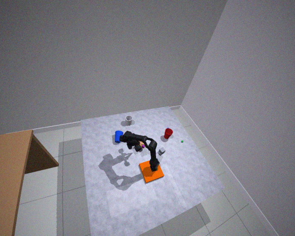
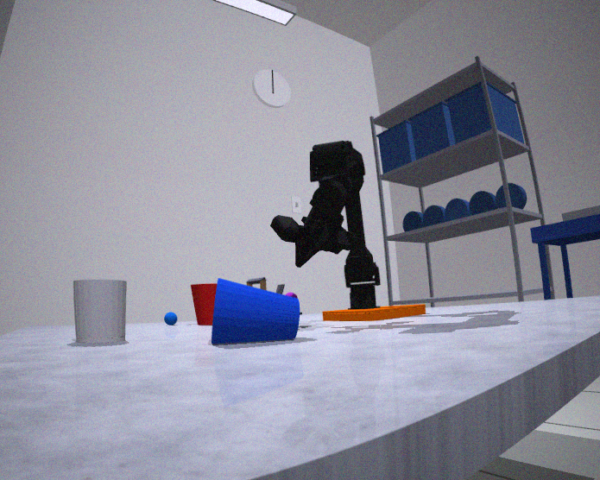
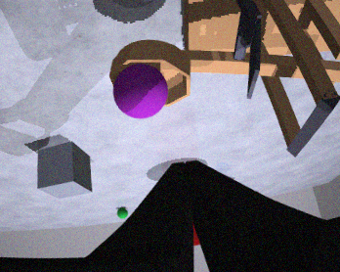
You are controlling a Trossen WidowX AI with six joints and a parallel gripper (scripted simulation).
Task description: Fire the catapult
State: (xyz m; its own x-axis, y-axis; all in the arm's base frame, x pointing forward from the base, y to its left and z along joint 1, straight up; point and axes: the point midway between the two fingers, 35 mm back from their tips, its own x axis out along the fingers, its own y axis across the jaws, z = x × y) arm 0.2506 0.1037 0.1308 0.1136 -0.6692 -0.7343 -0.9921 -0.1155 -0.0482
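The purple ball is 10 mm behind my gripper tip, 50 mm to the right of it and 70 mm below it. Round my gripper tip: grey block 100 mm behind, 250 mm to the right, 110 mm below; wooden catapult 60 mm ahead, 20 mm to the right, 80 mm below; white mug 400 mm ahead, 100 mm below.
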